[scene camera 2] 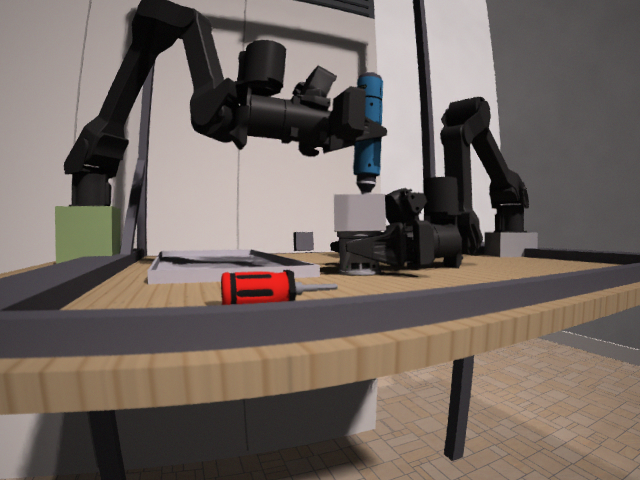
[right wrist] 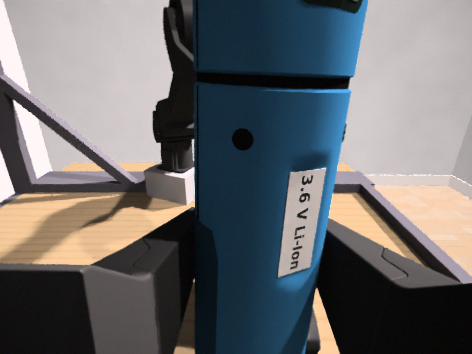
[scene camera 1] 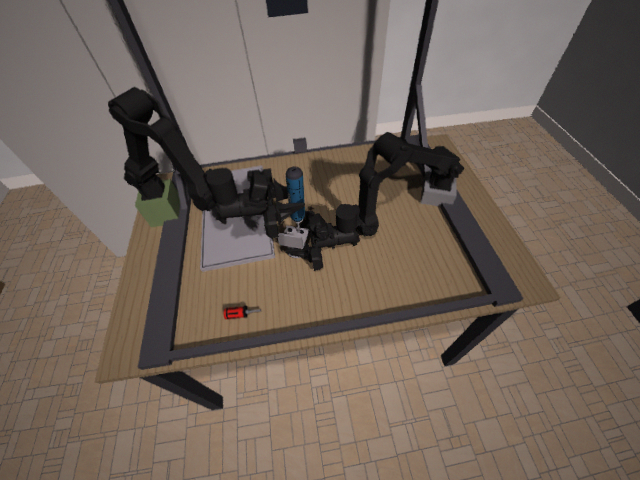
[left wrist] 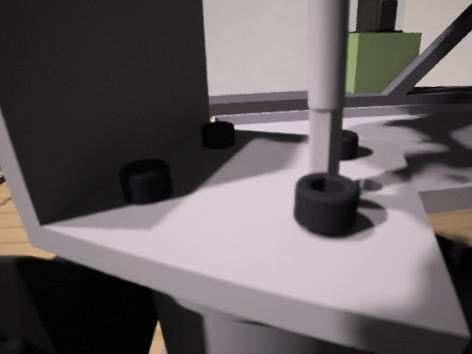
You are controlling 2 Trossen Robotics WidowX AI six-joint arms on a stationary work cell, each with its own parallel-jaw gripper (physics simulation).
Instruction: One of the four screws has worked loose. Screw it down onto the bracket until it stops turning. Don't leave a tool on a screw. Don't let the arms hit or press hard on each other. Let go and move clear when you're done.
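Places are measured from the left arm's base along level axes (x ahead, y left, z up), in centimetres.
Where they show: left gripper, fingertip midpoint: (scene camera 2: 338,247) (scene camera 1: 284,243) (left wrist: 249,204); right gripper, fingertip midpoint: (scene camera 2: 379,135) (right wrist: 253,220) (scene camera 1: 303,198); left arm's base at its link origin: (right wrist: 178,166) (scene camera 1: 440,183); right arm's base at its link origin: (scene camera 1: 153,192).
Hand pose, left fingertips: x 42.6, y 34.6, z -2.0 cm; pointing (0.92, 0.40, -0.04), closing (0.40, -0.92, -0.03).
Note:
Each offset is from my left fingertips to the top centre of the thing. "spot": to the spot under its first point.
The grey bracket (scene camera 1: 293,237) (scene camera 2: 359,212) (left wrist: 225,240) is on a round stand (scene camera 2: 356,263) (left wrist: 245,332). In the left wrist view, black screws show at near left (left wrist: 146,181), back left (left wrist: 218,135), back right (left wrist: 350,145) and near right (left wrist: 326,206). My right gripper (scene camera 1: 296,207) (scene camera 2: 371,132) (right wrist: 253,220) is shut on the blue electric screwdriver @[dz +26.8, dx -4.5, dy -2.8 cm] (scene camera 1: 295,187) (scene camera 2: 373,111) (right wrist: 270,125), upright above the bracket. Its bit @[spot: dz +5.4, dx -4.2, dy -3.0 cm] (left wrist: 327,60) reaches the rear rim of the near right screw; whether it sits in the socket is unclear. My left gripper (scene camera 2: 356,249) is around the stand below the bracket, seemingly shut on it; the contact is mostly hidden.
A red screwdriver @[dz -0.9, dx +4.1, dy +22.2 cm] (scene camera 1: 235,312) (scene camera 2: 258,287) lies near the table's front edge. A shallow grey tray @[dz -2.3, dx +21.7, dy -10.5 cm] (scene camera 1: 235,258) (scene camera 2: 180,274) lies left of the bracket, partly under the right arm. The two arms are close together at the bracket, the right wrist above the left one.

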